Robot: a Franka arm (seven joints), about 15 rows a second.
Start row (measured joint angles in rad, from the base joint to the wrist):
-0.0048, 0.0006, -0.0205, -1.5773, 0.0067, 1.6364, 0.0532
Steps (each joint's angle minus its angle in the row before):
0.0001, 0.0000, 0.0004, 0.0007, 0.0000, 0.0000, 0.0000
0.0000, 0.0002, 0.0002, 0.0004, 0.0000, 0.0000, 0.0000
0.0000, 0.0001, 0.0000, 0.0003, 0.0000, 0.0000, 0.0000
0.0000, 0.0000, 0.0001, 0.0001, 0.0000, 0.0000, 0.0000
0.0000, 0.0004, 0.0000, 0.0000, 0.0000, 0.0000, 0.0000
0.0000, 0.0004, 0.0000, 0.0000, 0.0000, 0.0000, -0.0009
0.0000, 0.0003, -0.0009, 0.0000, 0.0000, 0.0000, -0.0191
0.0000, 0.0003, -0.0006, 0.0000, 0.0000, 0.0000, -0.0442
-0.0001, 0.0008, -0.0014, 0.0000, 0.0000, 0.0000, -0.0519
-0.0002, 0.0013, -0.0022, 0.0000, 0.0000, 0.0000, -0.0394
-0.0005, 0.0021, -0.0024, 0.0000, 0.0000, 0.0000, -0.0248
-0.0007, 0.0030, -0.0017, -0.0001, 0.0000, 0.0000, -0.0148
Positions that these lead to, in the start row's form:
-0.0047, 0.0006, -0.0201, -1.5766, 0.0067, 1.6364, 0.0532
-0.0047, 0.0008, -0.0199, -1.5762, 0.0067, 1.6364, 0.0532
-0.0047, 0.0009, -0.0199, -1.5759, 0.0067, 1.6364, 0.0532
-0.0047, 0.0009, -0.0198, -1.5758, 0.0067, 1.6364, 0.0532
-0.0047, 0.0013, -0.0198, -1.5758, 0.0067, 1.6364, 0.0532
-0.0047, 0.0017, -0.0198, -1.5758, 0.0067, 1.6364, 0.0523
-0.0047, 0.0020, -0.0207, -1.5758, 0.0067, 1.6364, 0.0332
-0.0047, 0.0023, -0.0213, -1.5758, 0.0067, 1.6364, -0.0110
-0.0048, 0.0031, -0.0227, -1.5758, 0.0067, 1.6364, -0.0629
-0.0050, 0.0044, -0.0249, -1.5758, 0.0067, 1.6364, -0.1023
-0.0055, 0.0065, -0.0273, -1.5758, 0.0067, 1.6364, -0.1271
-0.0062, 0.0095, -0.0290, -1.5759, 0.0067, 1.6364, -0.1419

